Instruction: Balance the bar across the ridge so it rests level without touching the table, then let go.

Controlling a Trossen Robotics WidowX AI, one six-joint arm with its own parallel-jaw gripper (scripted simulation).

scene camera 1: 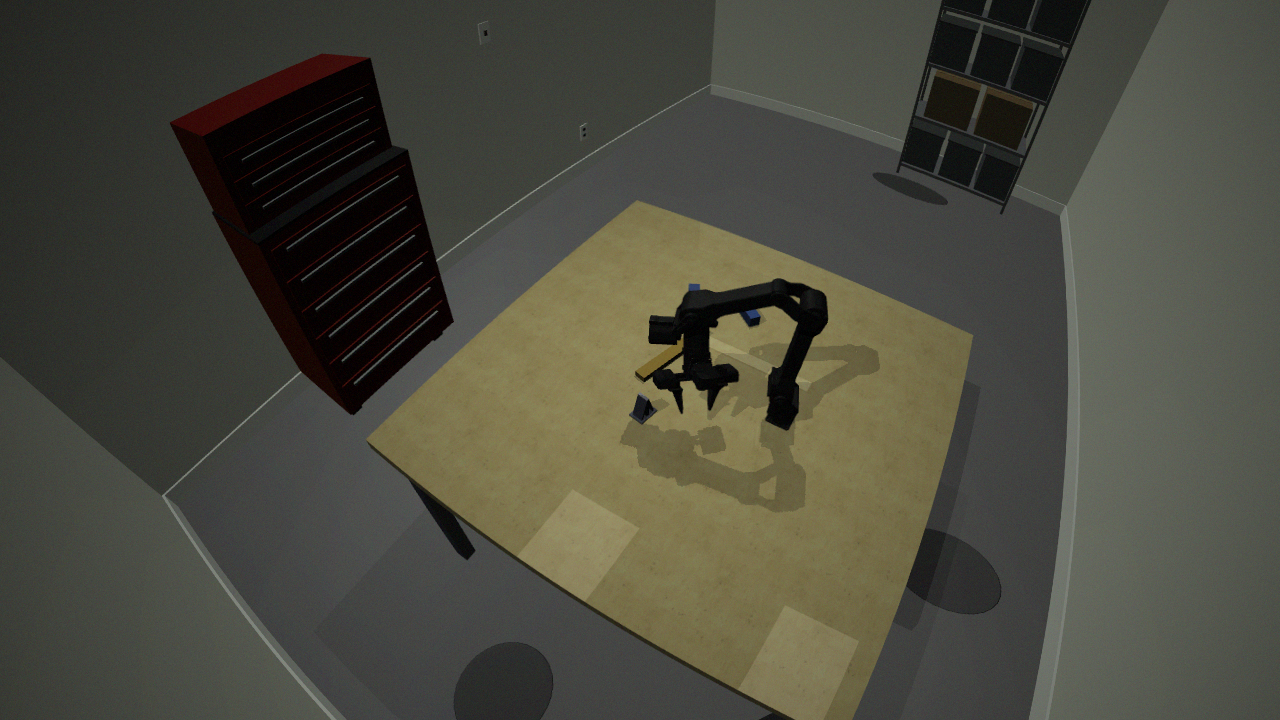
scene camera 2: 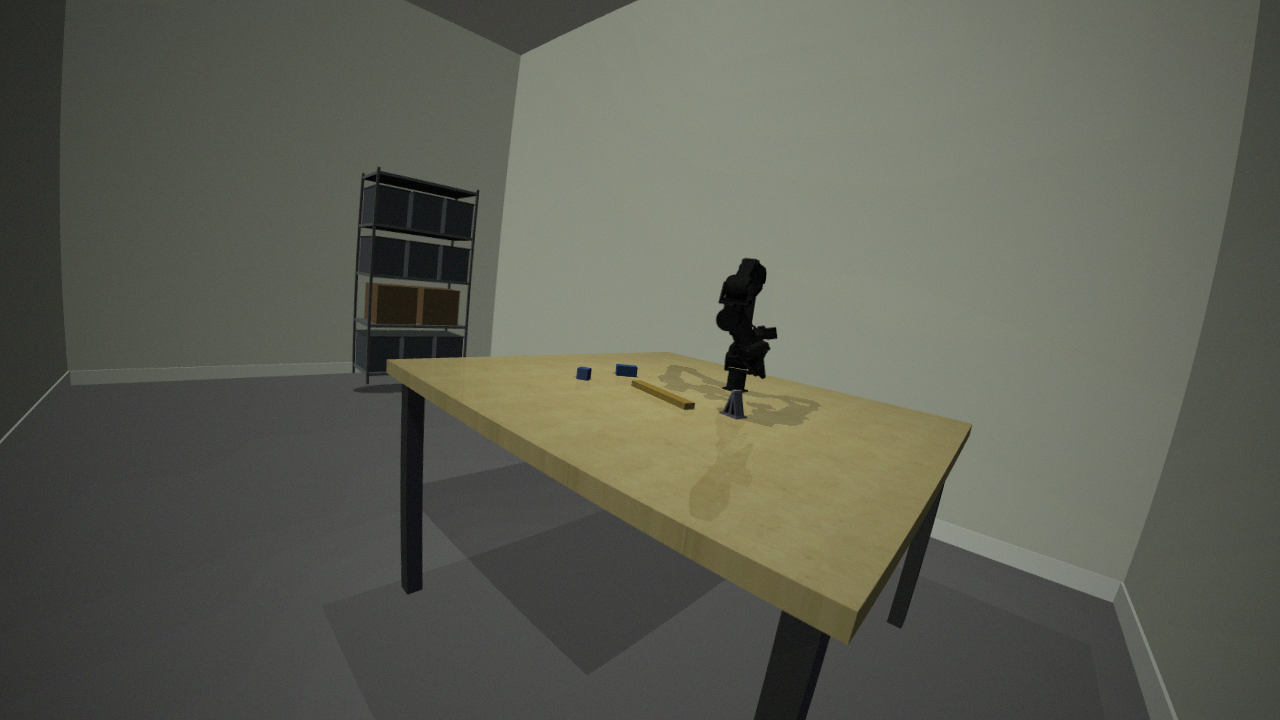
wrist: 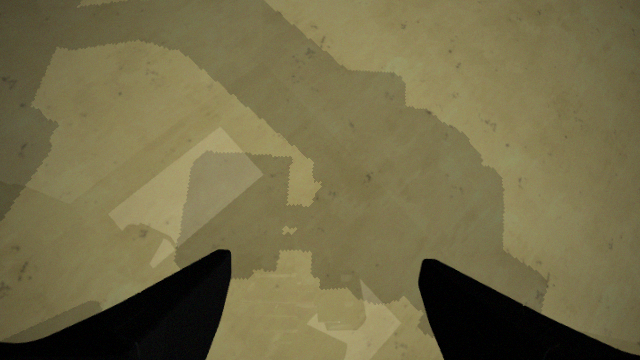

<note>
My gripper is open, holding nothing. I also see a long wooden bar.
My gripper is seen too in scene camera 2 and in the wrist view.
</note>
